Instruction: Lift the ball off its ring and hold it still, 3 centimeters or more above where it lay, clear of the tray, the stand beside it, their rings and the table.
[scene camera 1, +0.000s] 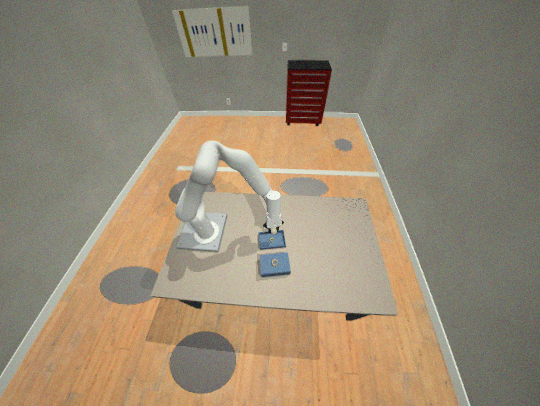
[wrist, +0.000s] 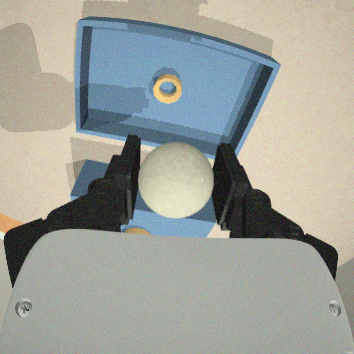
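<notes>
A pale, cream ball (wrist: 176, 180) (scene camera 1: 274, 231) is between the two black fingers of my gripper (wrist: 176, 159) (scene camera 1: 273, 229), which is shut on it. The ball hangs in the air above the blue tray (wrist: 78, 80) (scene camera 1: 285, 241), apart from its walls. A tan ring (wrist: 167, 100) (scene camera 1: 272, 239) lies bare on the tray floor. The blue stand (wrist: 187, 229) (scene camera 1: 274, 270) is beside the tray, with its own tan ring (wrist: 136, 231) (scene camera 1: 275, 259) on top; in the wrist view the gripper body hides part of both.
The tray and stand rest on a beige table (scene camera 1: 330, 260) (wrist: 310, 115). The arm's grey base plate (scene camera 1: 223, 227) is to their left. A red drawer cabinet (scene camera 1: 306, 95) stands far off by the back wall.
</notes>
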